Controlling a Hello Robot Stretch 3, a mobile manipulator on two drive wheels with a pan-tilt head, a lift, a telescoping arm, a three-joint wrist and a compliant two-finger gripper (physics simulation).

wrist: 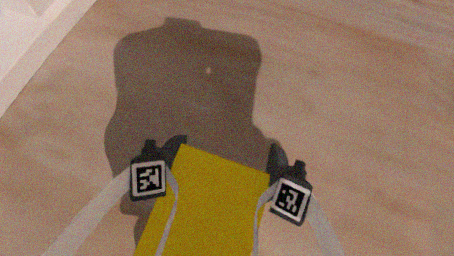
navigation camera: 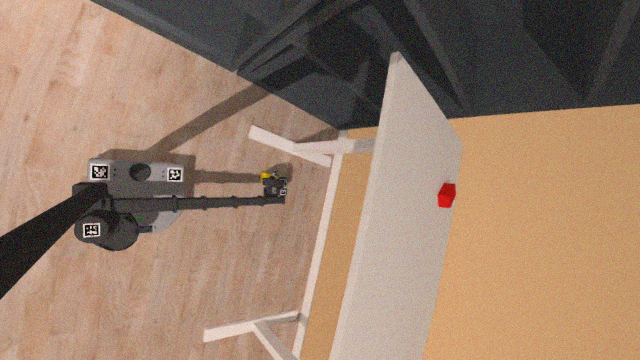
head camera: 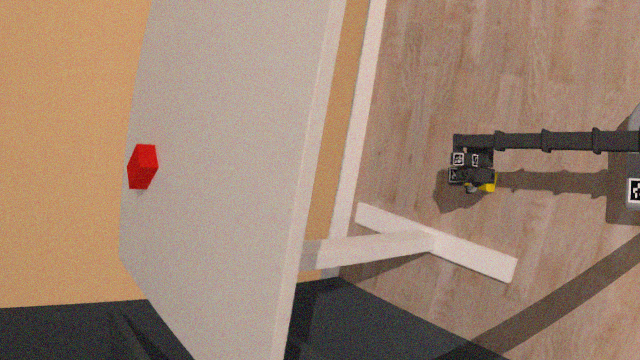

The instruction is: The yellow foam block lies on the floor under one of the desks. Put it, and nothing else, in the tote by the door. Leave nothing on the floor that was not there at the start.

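Places are measured from the robot's base along level axes (x right, y ahead, z up), in metres.
Pixels of known places: gripper, fingertip midpoint: [wrist: 225, 158]; robot's base, origin of the base link: [navigation camera: 140, 171].
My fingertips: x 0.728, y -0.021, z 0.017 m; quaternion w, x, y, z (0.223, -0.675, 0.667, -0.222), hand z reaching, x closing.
Note:
For each thing: its top centre in the pictures, then the offset to it from my fingertips. Level surfaces: height alone.
- yellow foam block, middle of its top: [wrist: 200, 231] [head camera: 478, 179] [navigation camera: 270, 179] dy +0.008, dx -0.054, dz +0.032 m
- desk, its level: dz +0.933 m
- red block, middle of its top: [head camera: 132, 166] [navigation camera: 452, 195] dy +0.020, dx +0.256, dz +0.978 m
The yellow foam block [head camera: 489, 186] [navigation camera: 265, 177] [wrist: 215, 205] is low by the floor, near the white desk's foot. In the wrist view it fills the lower middle, between the two fingers. My gripper [head camera: 471, 188] [navigation camera: 274, 175] [wrist: 225, 158] is shut on it, with a dark fingertip against each side near its far end. The gripper body partly hides the block in the head and navigation views. Whether the block touches the floor cannot be told. The tote by the door does not show in these views.
The desk [head camera: 225, 125] [navigation camera: 400, 200] has a red block [head camera: 143, 166] [navigation camera: 446, 195] on top. Its white foot [head camera: 480, 255] [navigation camera: 260, 134] stands near the gripper. A dark panel [head camera: 360, 320] [navigation camera: 190, 35] borders the floor beyond the foot. My base [navigation camera: 120, 172] stands opposite the desk.

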